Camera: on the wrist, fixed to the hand. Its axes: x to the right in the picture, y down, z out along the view.
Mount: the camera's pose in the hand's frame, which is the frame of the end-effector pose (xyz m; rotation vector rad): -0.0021 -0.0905 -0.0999 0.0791 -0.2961 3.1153
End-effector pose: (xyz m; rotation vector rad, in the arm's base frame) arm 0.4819 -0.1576 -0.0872 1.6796 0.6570 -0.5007
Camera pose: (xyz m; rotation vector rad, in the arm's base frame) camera 0.4179 -0.0478 -0.1320 0.7717 -2.1474 1.4158
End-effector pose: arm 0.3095 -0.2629 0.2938 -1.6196 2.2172 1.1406
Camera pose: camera 0.4181 -0.3379 0.3211 -2.0607 -1.4525 -0.3149
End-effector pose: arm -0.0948 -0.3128 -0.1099 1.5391 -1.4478 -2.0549
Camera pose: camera 0.0215 -0.3236 -0.1773 -1.2514 -1.2511 0.1275
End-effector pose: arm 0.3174 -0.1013 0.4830 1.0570 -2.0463 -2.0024
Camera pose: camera 0.4069 -0.1759 0.4152 -1.6955 -0.8621 0.0587
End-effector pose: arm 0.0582 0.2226 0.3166 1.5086 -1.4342 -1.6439
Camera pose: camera 0.1765 0.2182 0.2521 -1.3565 -1.4053 0.4730
